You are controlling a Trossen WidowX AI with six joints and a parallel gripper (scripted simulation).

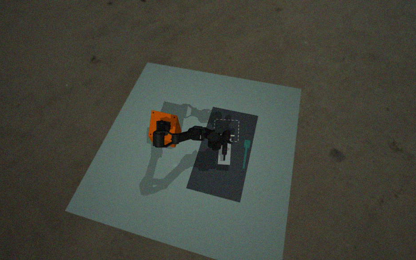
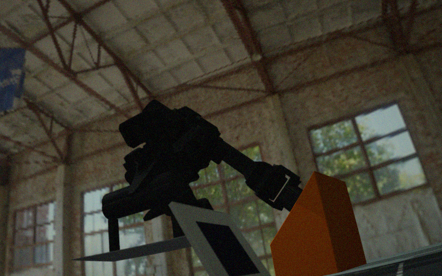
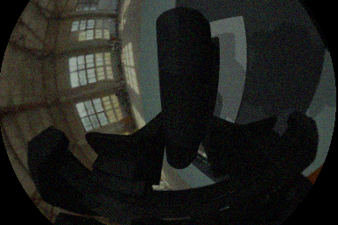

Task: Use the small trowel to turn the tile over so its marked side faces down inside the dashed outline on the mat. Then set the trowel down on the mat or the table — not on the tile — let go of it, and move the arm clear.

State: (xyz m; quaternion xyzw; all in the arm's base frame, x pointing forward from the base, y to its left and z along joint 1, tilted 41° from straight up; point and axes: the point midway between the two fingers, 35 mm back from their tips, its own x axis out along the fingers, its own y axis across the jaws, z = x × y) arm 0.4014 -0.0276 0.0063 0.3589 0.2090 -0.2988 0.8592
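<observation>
Right now the tile is 9 cm to the left of my gripper tip, 6 cm below it and 4 cm behind it. Also, from my gripper tip: teal spatula-like tool 11 cm below, 11 cm ahead, 3 cm to the left; dark mat 13 cm below, 3 cm behind, 1 cm to the left; small trowel 3 cm behind, 1 cm below.
</observation>
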